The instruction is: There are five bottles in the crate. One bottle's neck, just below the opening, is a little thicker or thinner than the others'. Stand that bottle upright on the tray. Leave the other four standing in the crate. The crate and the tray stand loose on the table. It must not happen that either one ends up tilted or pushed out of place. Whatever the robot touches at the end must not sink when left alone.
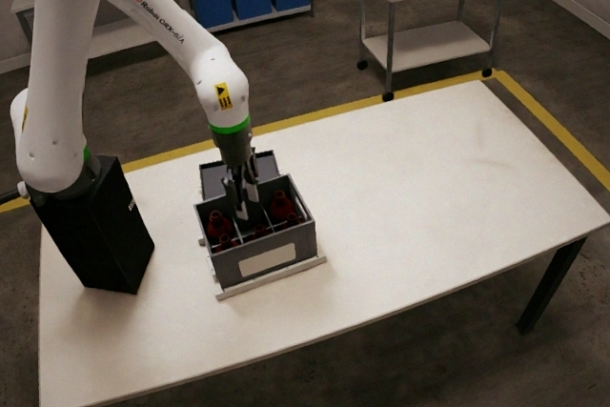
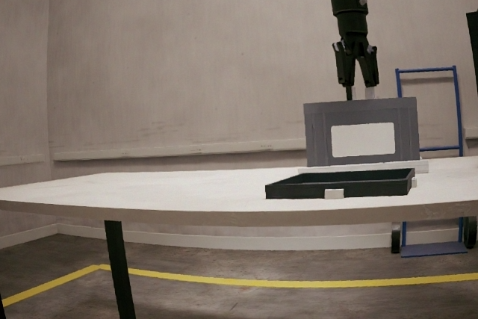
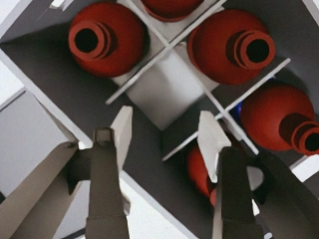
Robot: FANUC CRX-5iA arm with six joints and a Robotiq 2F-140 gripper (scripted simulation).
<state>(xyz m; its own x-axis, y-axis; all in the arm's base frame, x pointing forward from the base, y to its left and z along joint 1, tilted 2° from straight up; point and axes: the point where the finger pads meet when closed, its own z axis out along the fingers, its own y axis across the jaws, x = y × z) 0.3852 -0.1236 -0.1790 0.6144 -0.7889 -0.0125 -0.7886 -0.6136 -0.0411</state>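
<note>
The crate is 90 mm below my hand, 40 mm to the right of it and 10 mm behind it. Also, from my hand: dark tray: 240 mm to the left, 160 mm below, 60 mm ahead; then bottle: 90 mm below, 90 mm behind, 10 mm to the left.
</note>
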